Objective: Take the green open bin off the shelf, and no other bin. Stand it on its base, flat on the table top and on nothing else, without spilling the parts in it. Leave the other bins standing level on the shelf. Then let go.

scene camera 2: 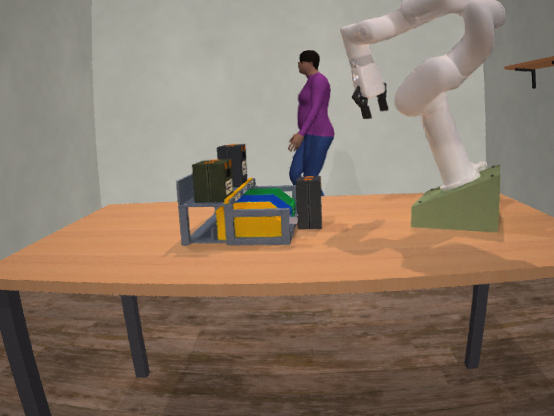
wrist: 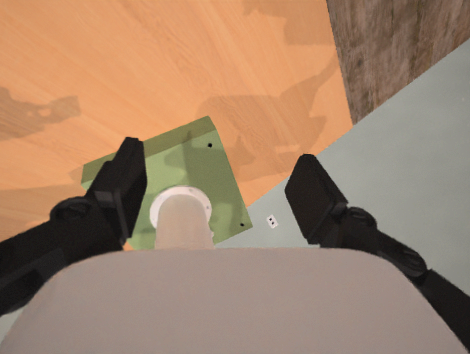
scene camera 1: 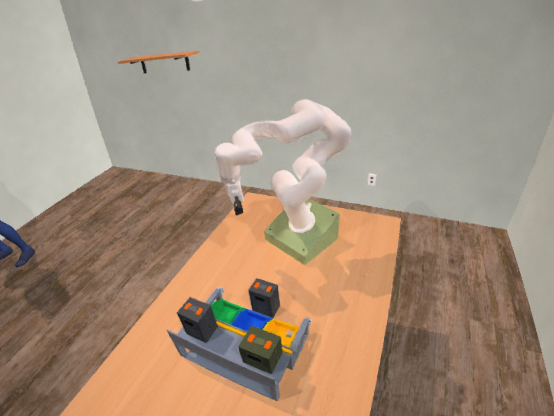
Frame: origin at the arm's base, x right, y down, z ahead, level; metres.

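Where they show: gripper, fingertip midpoint: (scene camera 2: 376,114) (wrist: 223,167) (scene camera 1: 236,205); arm's base, origin of the base link: (scene camera 2: 460,183) (wrist: 181,211) (scene camera 1: 301,221).
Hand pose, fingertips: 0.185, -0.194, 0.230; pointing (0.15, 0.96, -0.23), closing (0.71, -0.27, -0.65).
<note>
Each offset is from my fingertips to the top centre of the thing, as dx, dy, dz. Level surfaces: height alone.
The green bin @[-0.112, +0.218, +0.347] (scene camera 1: 226,311) (scene camera 2: 267,191) stands in the grey shelf (scene camera 1: 230,370) (scene camera 2: 184,225), at the end of a row of three. Its contents are too small to tell. The blue bin @[-0.224, +0.218, +0.346] (scene camera 1: 251,320) (scene camera 2: 281,204) is beside it in the middle. The yellow bin @[-0.336, +0.218, +0.342] (scene camera 1: 280,331) (scene camera 2: 257,227) is at the other end, with a light grey part in it. My gripper (scene camera 1: 238,210) (scene camera 2: 375,113) (wrist: 223,167) is open and empty, high above the table top @[dy +0.300] (scene camera 1: 350,280) (scene camera 2: 125,265) (wrist: 175,60) and well away from the shelf, on the side of the arm's base.
A dark grey case @[-0.109, +0.077, +0.441] (scene camera 1: 197,320) (scene camera 2: 239,157) and an olive case @[-0.340, +0.102, +0.439] (scene camera 1: 260,349) (scene camera 2: 210,181) stand on the shelf's upper board. Another dark case @[-0.218, +0.168, +0.207] (scene camera 1: 264,297) (scene camera 2: 309,202) stands on the table close in front of the bins. The green robot base (scene camera 1: 305,245) (scene camera 2: 455,210) is farther back.
</note>
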